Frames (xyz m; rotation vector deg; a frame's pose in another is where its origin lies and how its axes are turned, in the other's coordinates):
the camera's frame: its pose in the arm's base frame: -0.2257 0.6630 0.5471 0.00 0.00 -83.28
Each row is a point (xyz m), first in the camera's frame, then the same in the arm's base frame.
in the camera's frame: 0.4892 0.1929 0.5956
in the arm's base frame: 0.0231 0.1997 1.1427
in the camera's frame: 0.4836 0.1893 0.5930
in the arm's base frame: 0.0189 0.2049 1.1401
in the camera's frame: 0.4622 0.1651 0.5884
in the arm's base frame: -0.0076 0.2233 1.1355
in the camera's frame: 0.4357 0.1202 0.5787
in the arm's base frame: -0.0553 0.2444 1.1258
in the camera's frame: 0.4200 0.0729 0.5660
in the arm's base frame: -0.1042 0.2544 1.1131
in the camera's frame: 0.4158 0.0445 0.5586
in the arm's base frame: -0.1328 0.2553 1.1057
